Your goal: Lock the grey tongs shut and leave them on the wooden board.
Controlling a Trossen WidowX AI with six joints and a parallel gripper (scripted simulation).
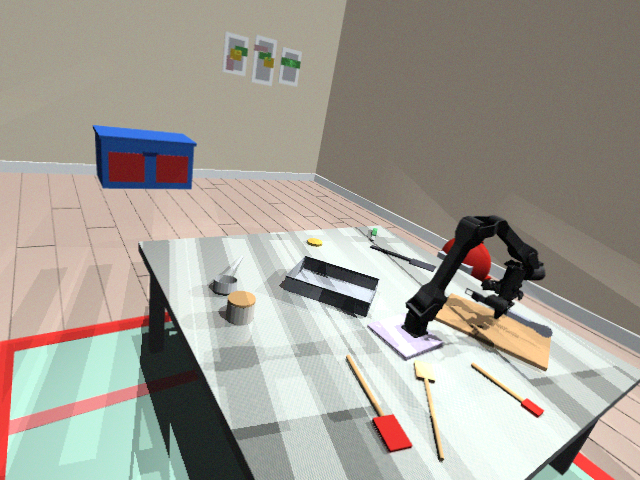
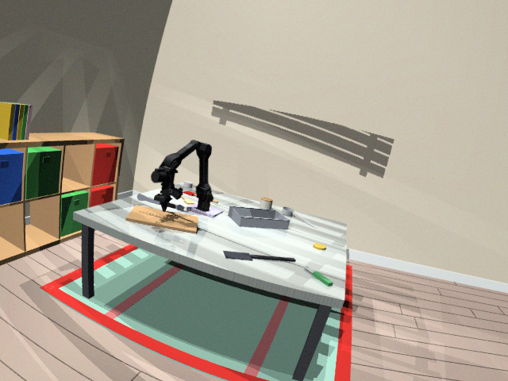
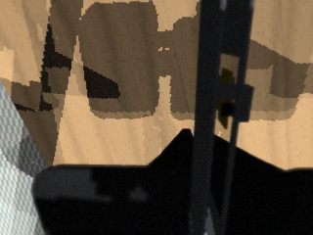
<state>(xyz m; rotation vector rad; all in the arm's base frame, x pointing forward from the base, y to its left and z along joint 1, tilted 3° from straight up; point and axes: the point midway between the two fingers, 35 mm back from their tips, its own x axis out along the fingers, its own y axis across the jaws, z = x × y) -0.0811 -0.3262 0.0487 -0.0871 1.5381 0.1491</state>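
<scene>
My gripper tip is now 40 mm above the wooden board. The rest, counted from my gripper tip: roasting tin: 390 mm ahead, 430 mm to the left, 20 mm below; then black spatula: 530 mm ahead, 110 mm to the right, 40 mm below; then red-tipped brush: 220 mm behind, 250 mm to the left, 40 mm below.
</scene>
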